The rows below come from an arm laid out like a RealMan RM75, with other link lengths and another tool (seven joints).
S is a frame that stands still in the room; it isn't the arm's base.
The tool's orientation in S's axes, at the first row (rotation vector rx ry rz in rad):
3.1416, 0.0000, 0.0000
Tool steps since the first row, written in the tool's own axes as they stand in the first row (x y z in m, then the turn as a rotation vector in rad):
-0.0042, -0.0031, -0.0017, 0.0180, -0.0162, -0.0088
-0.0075, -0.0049, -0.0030, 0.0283, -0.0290, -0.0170
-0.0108, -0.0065, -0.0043, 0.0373, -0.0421, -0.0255
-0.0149, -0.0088, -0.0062, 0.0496, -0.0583, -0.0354
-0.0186, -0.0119, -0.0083, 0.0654, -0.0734, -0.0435
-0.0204, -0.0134, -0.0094, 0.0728, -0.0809, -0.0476
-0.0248, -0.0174, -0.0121, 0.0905, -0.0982, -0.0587
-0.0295, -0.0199, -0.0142, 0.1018, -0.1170, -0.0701
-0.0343, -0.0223, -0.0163, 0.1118, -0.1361, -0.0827
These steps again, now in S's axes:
-0.0042, 0.0031, 0.0017, 0.0180, 0.0162, 0.0088
-0.0075, 0.0049, 0.0030, 0.0283, 0.0290, 0.0170
-0.0108, 0.0065, 0.0043, 0.0373, 0.0421, 0.0255
-0.0149, 0.0088, 0.0062, 0.0496, 0.0583, 0.0354
-0.0186, 0.0119, 0.0083, 0.0654, 0.0734, 0.0435
-0.0204, 0.0134, 0.0094, 0.0728, 0.0809, 0.0476
-0.0248, 0.0174, 0.0121, 0.0905, 0.0982, 0.0587
-0.0295, 0.0199, 0.0142, 0.1018, 0.1170, 0.0701
-0.0343, 0.0223, 0.0163, 0.1118, 0.1361, 0.0827

